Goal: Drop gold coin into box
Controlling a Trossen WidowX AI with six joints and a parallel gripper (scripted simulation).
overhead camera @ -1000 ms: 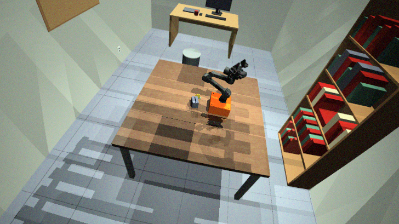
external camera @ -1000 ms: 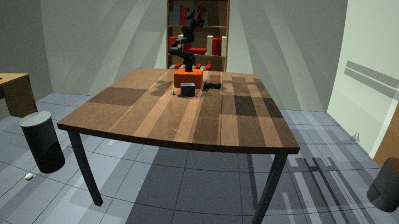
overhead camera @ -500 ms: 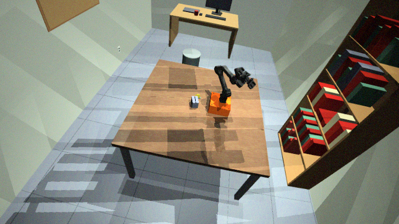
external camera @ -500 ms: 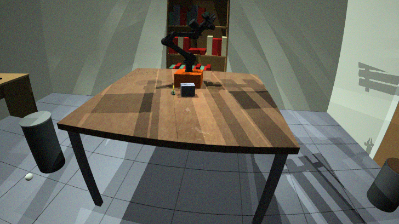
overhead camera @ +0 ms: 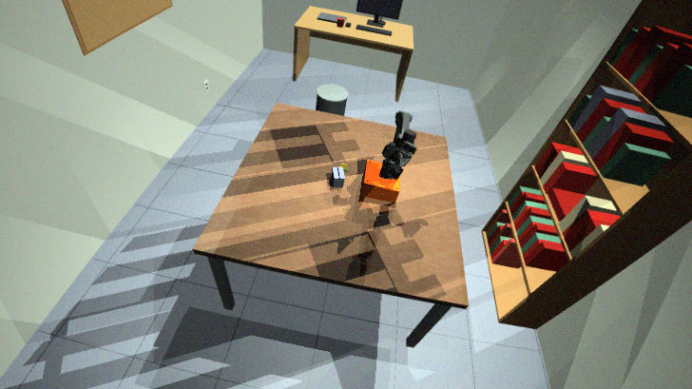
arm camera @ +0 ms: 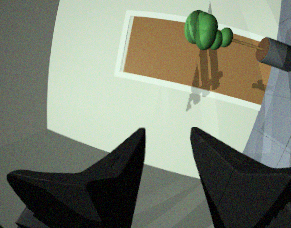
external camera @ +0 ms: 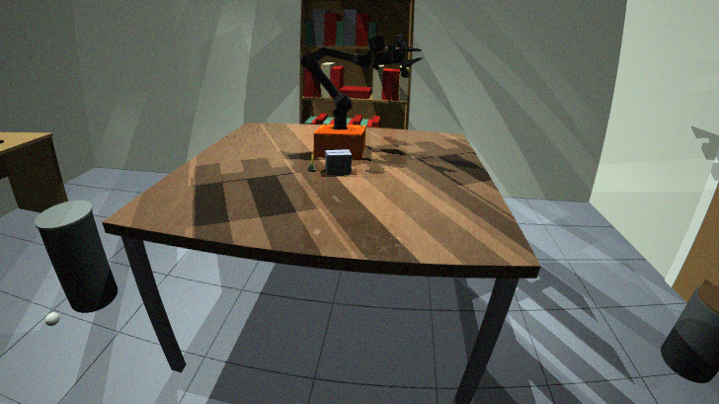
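Right now the gold coin is 180 mm ahead of my gripper tip, 450 mm to the right of it and 430 mm below it.
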